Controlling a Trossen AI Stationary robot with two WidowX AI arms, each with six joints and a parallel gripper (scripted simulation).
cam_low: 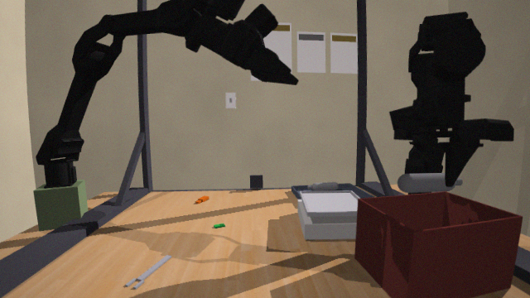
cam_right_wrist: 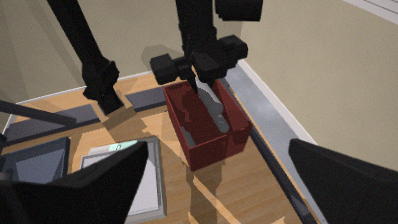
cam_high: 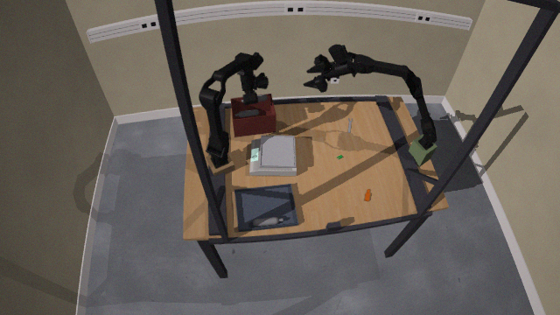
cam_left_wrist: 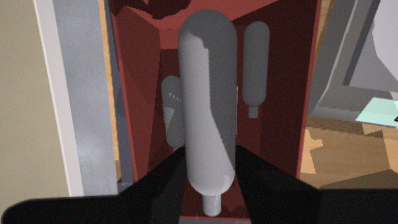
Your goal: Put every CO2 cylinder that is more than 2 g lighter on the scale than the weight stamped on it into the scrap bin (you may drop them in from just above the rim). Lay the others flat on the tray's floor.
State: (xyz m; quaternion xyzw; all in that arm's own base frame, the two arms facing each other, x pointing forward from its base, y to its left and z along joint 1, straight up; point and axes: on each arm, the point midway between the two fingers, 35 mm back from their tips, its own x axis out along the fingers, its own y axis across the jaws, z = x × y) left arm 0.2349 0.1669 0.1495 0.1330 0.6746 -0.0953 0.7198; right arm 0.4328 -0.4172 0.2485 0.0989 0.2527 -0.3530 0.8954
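Right now the red scrap bin is 10 mm to the right of my left hand and 160 mm below it. The rest, counted from my left hand: grey wrench: 20 mm behind, 500 mm to the right, 190 mm below; then tray: 470 mm behind, 50 mm to the right, 190 mm below; then green piece: 230 mm behind, 400 mm to the right, 190 mm below.
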